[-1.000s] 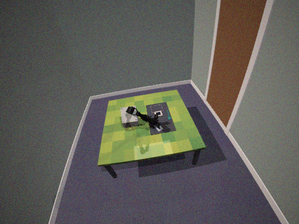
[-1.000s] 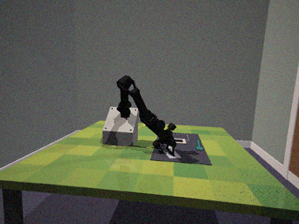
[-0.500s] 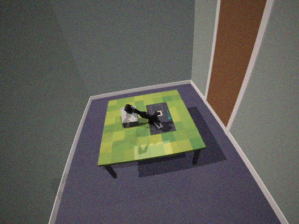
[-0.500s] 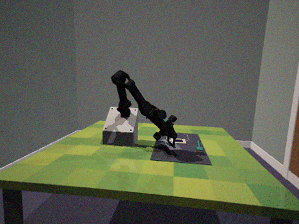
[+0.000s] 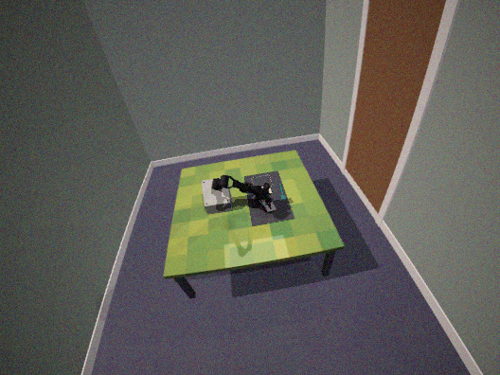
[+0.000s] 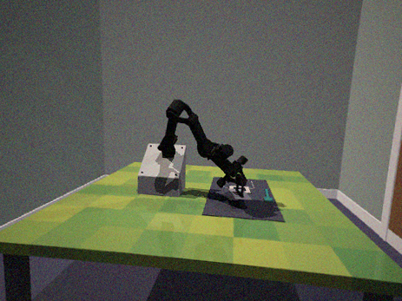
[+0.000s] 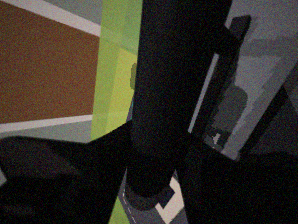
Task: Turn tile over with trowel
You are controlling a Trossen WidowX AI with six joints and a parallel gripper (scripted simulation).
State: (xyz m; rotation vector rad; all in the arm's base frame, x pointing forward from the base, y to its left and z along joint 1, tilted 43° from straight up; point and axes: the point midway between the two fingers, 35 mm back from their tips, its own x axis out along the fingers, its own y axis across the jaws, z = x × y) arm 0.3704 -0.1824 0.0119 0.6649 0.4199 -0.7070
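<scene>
Now: the dark mat 12 cm to the left of my gripper tip and 11 cm below it. From my gripper tip the other things lie so: cream tile (1 cm behind, 18 cm to the left, 9 cm below); then teal trowel (13 cm ahead, 9 cm to the left, 9 cm below).
</scene>
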